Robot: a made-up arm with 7 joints.
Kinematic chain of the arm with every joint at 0, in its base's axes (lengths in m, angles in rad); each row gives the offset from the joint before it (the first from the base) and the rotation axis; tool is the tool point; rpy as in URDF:
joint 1: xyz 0 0 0.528 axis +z
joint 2: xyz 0 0 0 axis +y
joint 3: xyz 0 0 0.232 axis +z
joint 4: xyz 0.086 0 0 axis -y
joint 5: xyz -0.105 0 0.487 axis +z
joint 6: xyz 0 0 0 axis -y
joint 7: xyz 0.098 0 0 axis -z
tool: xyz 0 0 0 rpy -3.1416 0 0
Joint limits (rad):
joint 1: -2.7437..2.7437
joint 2: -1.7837..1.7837
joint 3: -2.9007..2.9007
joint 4: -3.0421..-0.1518
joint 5: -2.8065..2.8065
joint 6: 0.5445..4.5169
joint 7: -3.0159..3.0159
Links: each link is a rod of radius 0.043 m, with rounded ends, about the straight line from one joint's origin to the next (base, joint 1, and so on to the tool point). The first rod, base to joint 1, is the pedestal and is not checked.
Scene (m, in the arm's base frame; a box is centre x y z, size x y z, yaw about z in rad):
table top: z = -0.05
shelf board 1: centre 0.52 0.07 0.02 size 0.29 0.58 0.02 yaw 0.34
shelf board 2: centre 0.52 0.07 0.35 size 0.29 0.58 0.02 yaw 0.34
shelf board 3: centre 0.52 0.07 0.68 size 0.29 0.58 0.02 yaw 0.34
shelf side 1: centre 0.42 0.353 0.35 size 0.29 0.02 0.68 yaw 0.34
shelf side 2: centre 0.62 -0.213 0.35 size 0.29 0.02 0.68 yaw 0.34
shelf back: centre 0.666 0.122 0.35 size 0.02 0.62 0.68 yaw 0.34
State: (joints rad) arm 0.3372 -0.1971 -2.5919 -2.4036 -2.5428 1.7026 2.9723
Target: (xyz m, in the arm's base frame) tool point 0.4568 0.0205 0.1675
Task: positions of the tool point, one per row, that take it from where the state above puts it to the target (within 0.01 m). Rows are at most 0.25 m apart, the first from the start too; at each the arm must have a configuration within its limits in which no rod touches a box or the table.
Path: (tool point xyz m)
1: -0.1109 -0.4733 0.2323
2: 0.0952 -0.4458 0.1819
3: 0.2756 -0.3401 0.1541
4: 0.4018 -0.1751 0.1497
5: 0.4568 0.0205 0.1675

